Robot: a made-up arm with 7 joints.
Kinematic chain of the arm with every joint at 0, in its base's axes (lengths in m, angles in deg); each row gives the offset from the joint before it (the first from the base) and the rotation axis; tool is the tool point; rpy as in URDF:
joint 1: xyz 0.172 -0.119 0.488 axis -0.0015 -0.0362 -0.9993
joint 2: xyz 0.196 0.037 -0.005 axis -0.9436 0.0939 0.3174
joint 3: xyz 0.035 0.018 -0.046 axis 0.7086 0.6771 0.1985
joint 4: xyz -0.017 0.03 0 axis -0.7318 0.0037 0.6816
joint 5: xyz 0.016 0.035 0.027 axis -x
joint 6: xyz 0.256 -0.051 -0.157 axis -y
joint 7: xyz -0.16 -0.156 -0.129 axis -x
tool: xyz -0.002 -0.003 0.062 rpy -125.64 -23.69 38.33
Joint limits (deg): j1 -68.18..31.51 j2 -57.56..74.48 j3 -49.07..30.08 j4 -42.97..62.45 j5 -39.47..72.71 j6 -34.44..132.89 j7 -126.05..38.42
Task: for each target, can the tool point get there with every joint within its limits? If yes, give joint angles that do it. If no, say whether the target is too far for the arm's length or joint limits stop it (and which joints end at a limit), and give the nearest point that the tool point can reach.
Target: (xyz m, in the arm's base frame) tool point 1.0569 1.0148 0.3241
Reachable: no: too far | nearest point 0.6749 0.5243 0.3632 | short by 0.623 m
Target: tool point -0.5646 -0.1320 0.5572
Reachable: no: joint limits stop it (at a limit: joint 1, joint 2, joint 3, joint 5) | nearest point -0.1262 0.1479 0.4895 | short by 0.525 m
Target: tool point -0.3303 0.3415 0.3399
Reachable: no: joint limits stop it (at a limit: joint 1, joint 2, joint 3, joint 5) | nearest point -0.2034 0.3554 0.3526 | short by 0.128 m
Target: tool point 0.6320 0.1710 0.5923
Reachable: yes | joints -57.50 -24.66 -42.35 37.06 29.02 67.74 -12.11
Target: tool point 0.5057 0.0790 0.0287
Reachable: yes | joints -24.71 19.44 6.18 -29.79 -27.26 50.25 -23.20
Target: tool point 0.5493 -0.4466 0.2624
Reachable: yes | joints 20.40 4.22 -10.30 3.81 10.87 49.19 18.39
